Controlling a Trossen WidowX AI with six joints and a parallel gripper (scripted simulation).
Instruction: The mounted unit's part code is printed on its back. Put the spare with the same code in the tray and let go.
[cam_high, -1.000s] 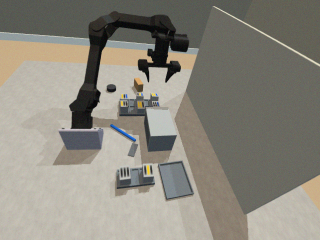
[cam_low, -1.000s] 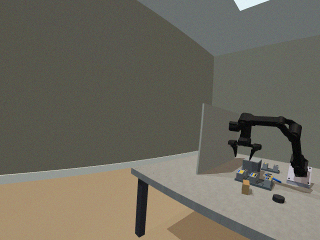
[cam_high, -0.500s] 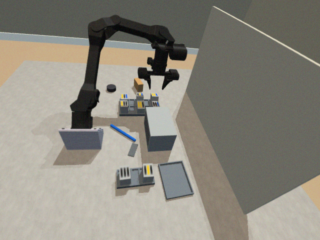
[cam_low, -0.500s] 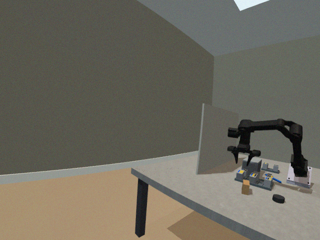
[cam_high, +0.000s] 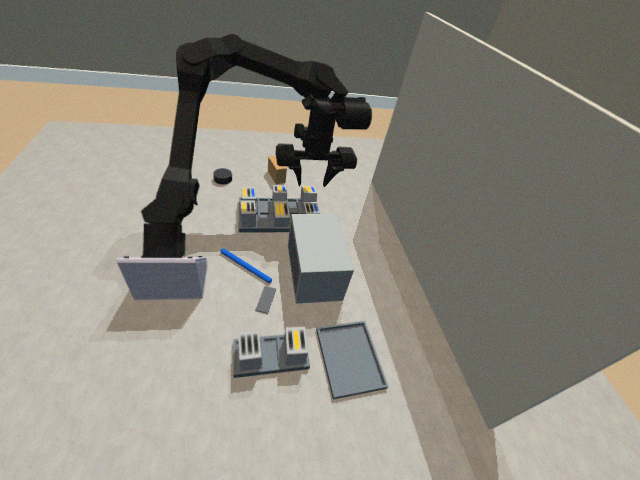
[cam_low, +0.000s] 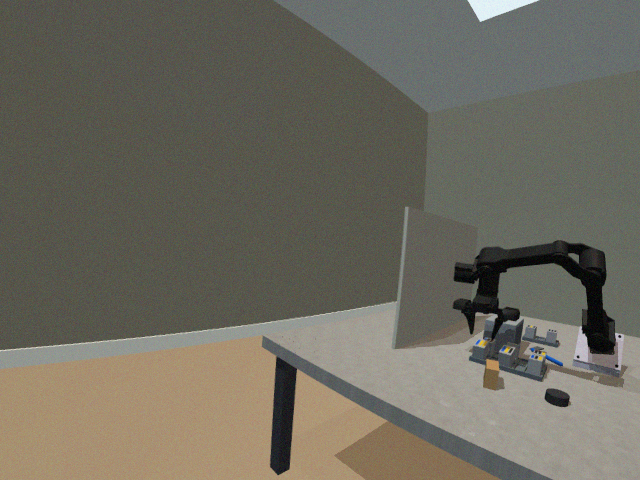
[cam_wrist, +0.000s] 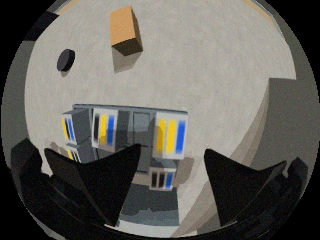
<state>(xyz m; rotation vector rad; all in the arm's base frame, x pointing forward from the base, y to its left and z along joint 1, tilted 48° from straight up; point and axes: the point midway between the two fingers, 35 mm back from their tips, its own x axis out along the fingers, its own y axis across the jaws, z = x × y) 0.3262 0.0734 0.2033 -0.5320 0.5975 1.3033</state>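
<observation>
My gripper tip is now 30 mm past the grey tray, 420 mm to the left of it and 70 mm above it. Also, from my gripper tip: mounted unit (40 mm behind, 210 mm to the right, 20 mm below); then tall panel (200 mm ahead, 240 mm to the right, 150 mm above); then small grey flat piece (160 mm behind, 270 mm to the right, 70 mm below).
</observation>
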